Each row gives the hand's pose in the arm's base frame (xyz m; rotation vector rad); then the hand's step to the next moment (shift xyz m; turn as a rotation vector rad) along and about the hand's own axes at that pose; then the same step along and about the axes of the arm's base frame.
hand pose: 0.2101 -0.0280 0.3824 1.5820 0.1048 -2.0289
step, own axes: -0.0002 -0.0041 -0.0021 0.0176 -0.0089 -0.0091
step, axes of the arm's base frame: -0.0001 0.0043 -0.0016 0.0011 0.0044 -0.0212
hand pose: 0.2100 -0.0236 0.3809 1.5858 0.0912 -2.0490
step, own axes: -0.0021 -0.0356 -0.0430 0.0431 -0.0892 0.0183
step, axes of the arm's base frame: 0.0220 0.0470 -0.0207 -0.0633 0.0530 -0.0577
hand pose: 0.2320 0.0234 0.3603 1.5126 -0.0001 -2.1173
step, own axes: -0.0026 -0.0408 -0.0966 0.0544 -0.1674 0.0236
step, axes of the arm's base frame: 0.0684 0.0649 -0.0459 -0.1032 0.1138 -0.0890
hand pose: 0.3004 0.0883 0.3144 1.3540 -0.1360 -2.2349
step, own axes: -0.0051 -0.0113 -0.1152 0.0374 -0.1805 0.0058
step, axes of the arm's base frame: 0.0956 0.0325 -0.0569 -0.0868 0.1364 -0.0887
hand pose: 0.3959 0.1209 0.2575 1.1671 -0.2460 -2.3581
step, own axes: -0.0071 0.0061 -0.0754 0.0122 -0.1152 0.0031
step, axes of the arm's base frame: 0.0649 0.0025 -0.0394 -0.0490 0.0930 -0.0489
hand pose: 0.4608 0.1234 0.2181 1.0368 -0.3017 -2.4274
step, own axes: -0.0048 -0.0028 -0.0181 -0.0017 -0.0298 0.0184
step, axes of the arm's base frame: 0.0150 0.0046 -0.0105 -0.0225 0.0268 0.0025
